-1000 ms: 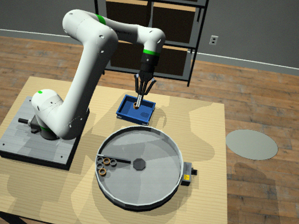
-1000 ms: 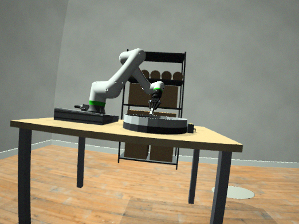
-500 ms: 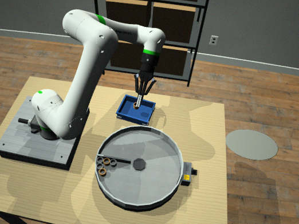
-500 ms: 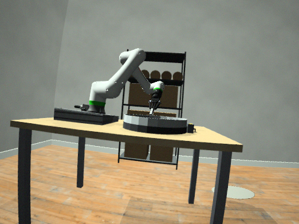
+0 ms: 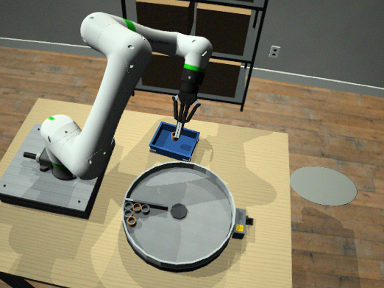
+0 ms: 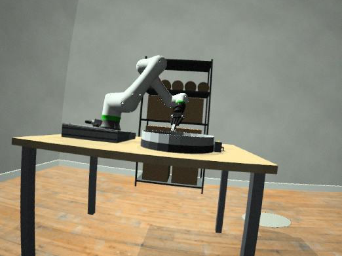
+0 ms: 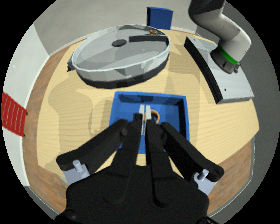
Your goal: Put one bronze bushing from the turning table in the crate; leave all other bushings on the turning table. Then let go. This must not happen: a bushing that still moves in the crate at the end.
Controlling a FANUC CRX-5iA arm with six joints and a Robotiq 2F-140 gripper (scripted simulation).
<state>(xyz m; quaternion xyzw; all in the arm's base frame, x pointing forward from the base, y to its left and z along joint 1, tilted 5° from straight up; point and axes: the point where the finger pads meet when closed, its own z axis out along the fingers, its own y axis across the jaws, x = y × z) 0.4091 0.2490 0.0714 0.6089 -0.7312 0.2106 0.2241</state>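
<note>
Now: the blue crate 20 mm behind my hand, 10 mm to the right of it and 80 mm below it. The rest, counted from my hand: round grey turning table: 70 mm ahead, 350 mm to the right, 50 mm below.
</note>
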